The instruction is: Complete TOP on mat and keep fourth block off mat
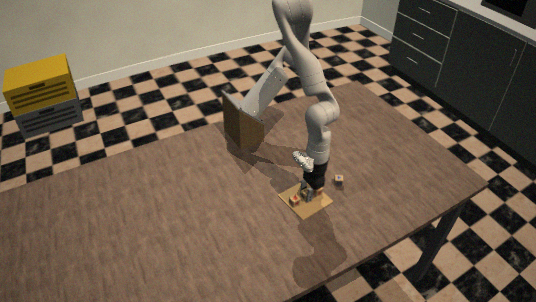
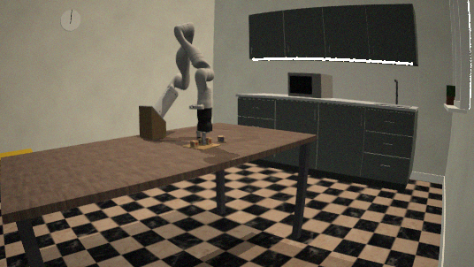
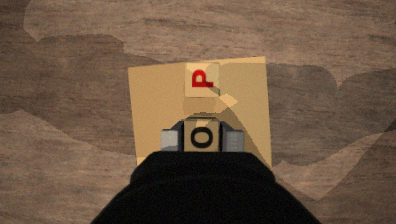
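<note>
My hand is right at the O block. The rest, counted from my hand: tan mat 20 mm below.
</note>
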